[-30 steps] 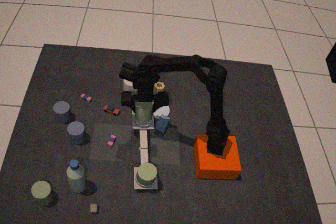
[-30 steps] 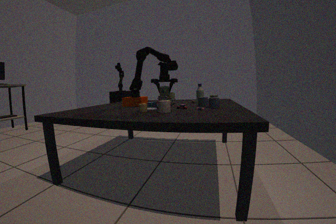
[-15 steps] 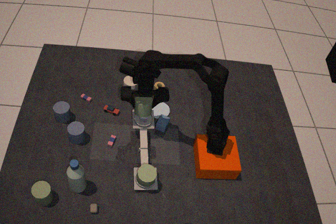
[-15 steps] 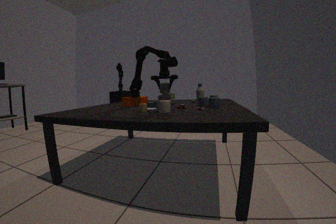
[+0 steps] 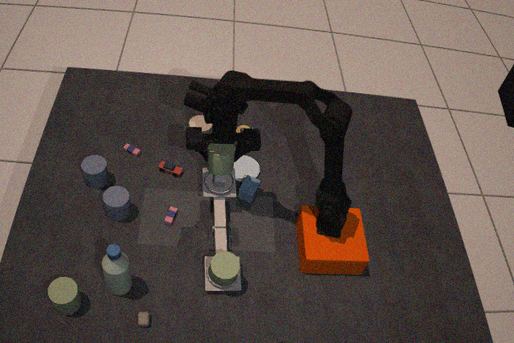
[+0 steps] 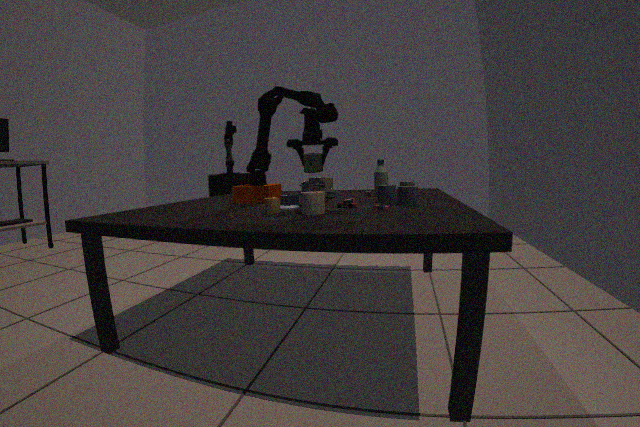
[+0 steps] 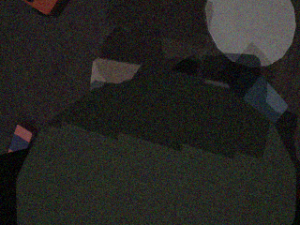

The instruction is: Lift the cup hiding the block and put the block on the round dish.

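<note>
Now: gripper tip 10 mm past the grey-blue block, 10 mm to the right of it and 60 mm above it. Also, from my gripper tip: cream cylinder: 90 mm ahead, 220 mm to the right, 110 mm below; then balance: 30 mm behind, 130 mm to the left, 130 mm below; then pale round dish: 60 mm behind, 120 mm to the right, 150 mm below.
</note>
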